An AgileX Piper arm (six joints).
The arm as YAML. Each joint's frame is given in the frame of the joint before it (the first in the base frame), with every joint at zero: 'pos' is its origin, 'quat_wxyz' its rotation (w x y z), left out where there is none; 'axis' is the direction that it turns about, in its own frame. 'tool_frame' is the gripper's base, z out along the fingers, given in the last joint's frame.
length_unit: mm
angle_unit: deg
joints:
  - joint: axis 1
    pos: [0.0, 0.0, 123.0]
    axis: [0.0, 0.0, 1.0]
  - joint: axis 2
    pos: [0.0, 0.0, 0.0]
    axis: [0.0, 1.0, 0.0]
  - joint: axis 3
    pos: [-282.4, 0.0, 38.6]
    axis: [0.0, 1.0, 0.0]
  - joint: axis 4
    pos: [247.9, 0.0, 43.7]
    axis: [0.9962, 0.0, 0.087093]
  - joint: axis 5
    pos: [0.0, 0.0, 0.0]
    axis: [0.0, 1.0, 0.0]
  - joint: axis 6
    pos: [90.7, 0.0, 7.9]
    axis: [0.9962, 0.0, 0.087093]
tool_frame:
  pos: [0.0, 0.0, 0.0]
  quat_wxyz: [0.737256, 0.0, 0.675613, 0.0]
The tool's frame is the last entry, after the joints.
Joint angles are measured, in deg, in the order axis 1, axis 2, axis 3, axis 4, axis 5, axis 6. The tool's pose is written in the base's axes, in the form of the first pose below.
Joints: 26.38, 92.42, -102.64, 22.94, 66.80, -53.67
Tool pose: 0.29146, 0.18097, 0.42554, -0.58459, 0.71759, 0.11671, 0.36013
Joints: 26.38, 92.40, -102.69, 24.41, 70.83, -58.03
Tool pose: 0.28518, 0.18112, 0.42314, -0.62183, 0.69633, 0.12434, 0.33613
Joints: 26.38, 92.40, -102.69, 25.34, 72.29, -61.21
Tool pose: 0.28259, 0.18160, 0.42249, -0.64408, 0.67846, 0.12631, 0.33000
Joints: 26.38, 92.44, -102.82, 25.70, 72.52, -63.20
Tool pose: 0.28217, 0.18199, 0.42294, -0.65593, 0.66655, 0.12390, 0.33184
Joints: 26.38, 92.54, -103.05, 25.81, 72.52, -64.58
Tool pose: 0.28248, 0.18231, 0.42356, -0.66370, 0.65807, 0.12046, 0.33456
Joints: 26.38, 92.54, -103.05, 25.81, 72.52, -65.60
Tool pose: 0.28248, 0.18231, 0.42356, -0.66953, 0.65214, 0.11748, 0.33562
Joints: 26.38, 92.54, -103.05, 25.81, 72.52, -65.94
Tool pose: 0.28248, 0.18231, 0.42356, -0.67147, 0.65015, 0.11648, 0.33597
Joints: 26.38, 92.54, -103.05, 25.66, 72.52, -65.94
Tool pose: 0.28260, 0.18214, 0.42347, -0.67168, 0.65032, 0.11525, 0.33562
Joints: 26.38, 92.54, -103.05, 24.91, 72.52, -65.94
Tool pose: 0.28317, 0.18128, 0.42300, -0.67275, 0.65120, 0.10910, 0.33384
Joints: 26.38, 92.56, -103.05, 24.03, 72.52, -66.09
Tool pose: 0.28394, 0.18030, 0.42235, -0.67483, 0.65136, 0.10151, 0.33171
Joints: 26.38, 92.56, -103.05, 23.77, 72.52, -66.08
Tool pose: 0.28414, 0.18000, 0.42220, -0.67512, 0.65170, 0.09940, 0.33108
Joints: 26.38, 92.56, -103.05, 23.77, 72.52, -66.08
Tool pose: 0.28414, 0.18000, 0.42220, -0.67512, 0.65170, 0.09940, 0.33108
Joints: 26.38, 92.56, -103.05, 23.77, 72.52, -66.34
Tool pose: 0.28414, 0.18000, 0.42220, -0.67660, 0.65017, 0.09865, 0.33130
